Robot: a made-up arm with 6 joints.
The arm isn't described. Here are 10 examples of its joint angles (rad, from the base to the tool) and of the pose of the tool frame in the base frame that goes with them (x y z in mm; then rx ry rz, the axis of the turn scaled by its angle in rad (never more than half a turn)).
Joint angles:
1: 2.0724 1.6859 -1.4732 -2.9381 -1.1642 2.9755
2: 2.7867 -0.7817 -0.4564 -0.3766 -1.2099 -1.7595
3: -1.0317 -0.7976 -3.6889 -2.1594 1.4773 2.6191
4: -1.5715 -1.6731 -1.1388 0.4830 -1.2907 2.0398
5: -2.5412 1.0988 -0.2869 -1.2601 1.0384 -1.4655
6: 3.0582 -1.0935 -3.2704 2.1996 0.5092 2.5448
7: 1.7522 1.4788 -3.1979 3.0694 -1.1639 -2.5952
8: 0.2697 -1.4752 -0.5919 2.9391 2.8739 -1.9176
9: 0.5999 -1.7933 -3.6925 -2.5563 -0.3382 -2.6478
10: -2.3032 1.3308 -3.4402 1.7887 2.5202 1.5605
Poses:
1: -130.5 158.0 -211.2 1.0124 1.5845 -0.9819
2: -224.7 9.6 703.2 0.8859 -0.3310 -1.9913
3: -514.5 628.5 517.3 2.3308 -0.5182 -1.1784
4: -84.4 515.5 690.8 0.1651 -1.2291 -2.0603
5: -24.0 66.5 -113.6 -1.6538 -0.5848 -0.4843
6: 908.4 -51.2 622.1 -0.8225 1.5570 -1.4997
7: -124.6 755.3 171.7 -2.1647 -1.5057 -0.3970
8: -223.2 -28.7 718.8 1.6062 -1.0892 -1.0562
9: -706.5 -372.1 -104.9 2.1538 -0.6236 -1.0643
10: -284.0 -591.8 572.2 -0.6485 1.7756 -0.2085
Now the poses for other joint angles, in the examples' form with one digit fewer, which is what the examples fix.
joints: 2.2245 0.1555 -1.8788 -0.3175 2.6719 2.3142
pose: -244 411 589 2.362 -0.357 1.050
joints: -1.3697 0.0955 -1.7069 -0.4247 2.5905 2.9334
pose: 18 -469 559 -1.389 -1.637 -0.489
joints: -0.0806 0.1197 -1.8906 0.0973 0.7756 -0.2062
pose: 704 -55 810 2.717 0.127 1.483
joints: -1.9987 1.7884 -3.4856 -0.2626 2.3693 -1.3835
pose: -361 -669 52 -2.277 0.883 0.201
